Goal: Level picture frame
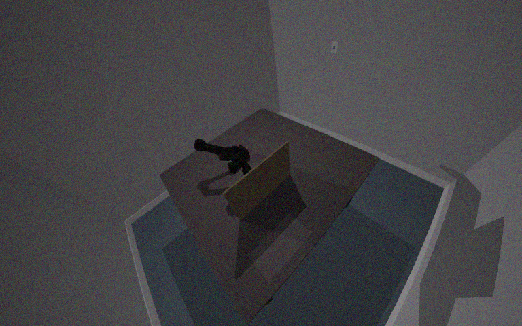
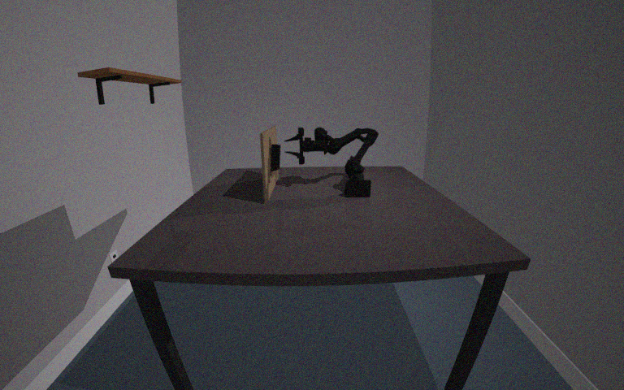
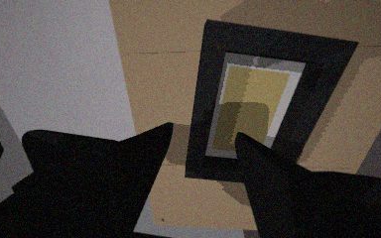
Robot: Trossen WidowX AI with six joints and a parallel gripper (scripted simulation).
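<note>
My gripper tip is now 60 mm short of the picture frame, 50 mm above it and 10 mm to the right of it. From my gripper tip the other things lie so: tan wall board 70 mm ahead, 60 mm below, 10 mm to the left.
</note>
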